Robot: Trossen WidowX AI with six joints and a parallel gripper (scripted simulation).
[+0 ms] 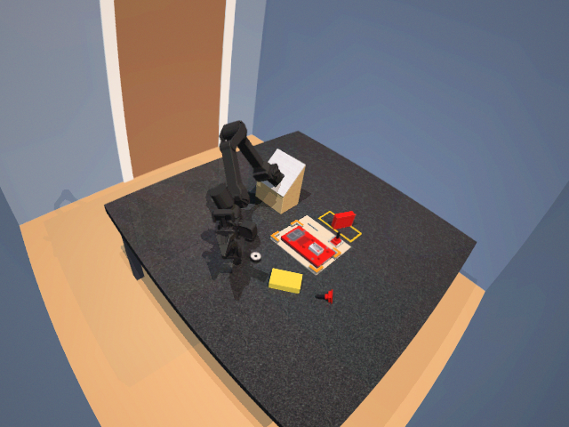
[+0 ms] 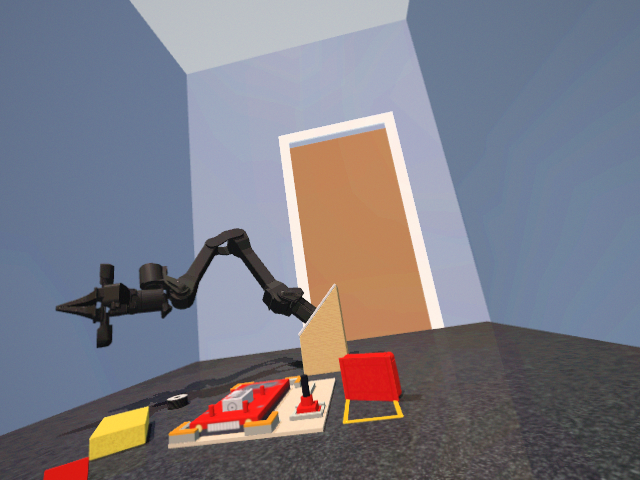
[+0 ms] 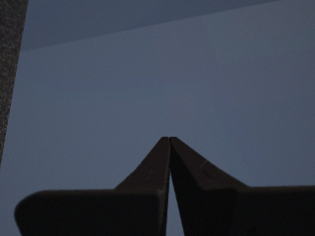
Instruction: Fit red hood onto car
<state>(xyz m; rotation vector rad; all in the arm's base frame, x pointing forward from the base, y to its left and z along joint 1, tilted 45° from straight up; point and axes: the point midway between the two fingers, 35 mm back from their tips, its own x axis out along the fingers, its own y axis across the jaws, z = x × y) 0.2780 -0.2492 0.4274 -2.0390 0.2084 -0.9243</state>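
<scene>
Right now the red hood is 640 mm to the left of my gripper tip and 210 mm below it. From my gripper tip the other things lie so: grey engine block (420 mm to the left, 220 mm below, 30 mm ahead); then small wheel (240 mm below, 220 mm to the left, 90 mm behind); then yellow block (230 mm to the left, 230 mm below, 60 mm ahead).
</scene>
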